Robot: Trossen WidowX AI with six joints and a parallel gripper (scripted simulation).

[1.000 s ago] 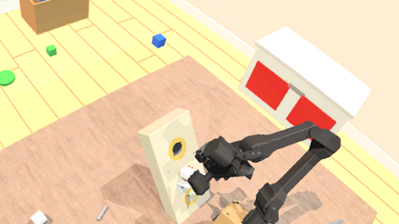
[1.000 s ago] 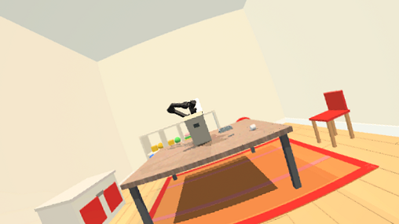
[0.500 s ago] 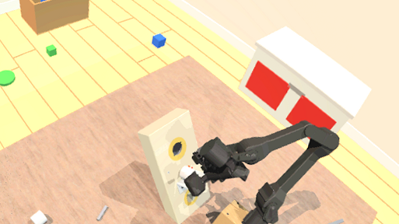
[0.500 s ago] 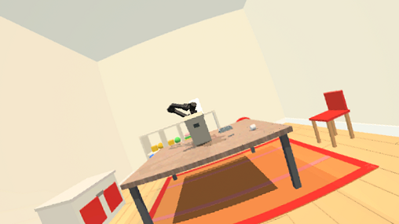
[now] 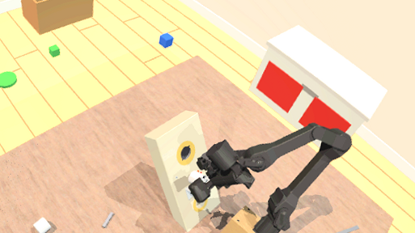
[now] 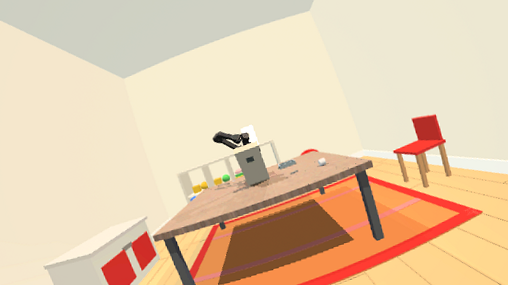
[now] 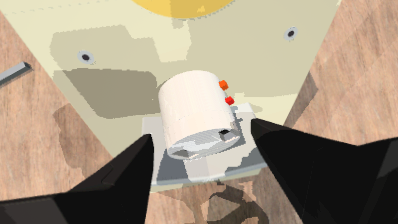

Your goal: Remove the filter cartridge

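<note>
The cream panel lies 50 mm ahead of my gripper tip and 30 mm below it. The rest, counted from my gripper tip: white round filter cartridge (10 mm ahead); grey tray (340 mm behind, 250 mm to the left, 160 mm below).
</note>
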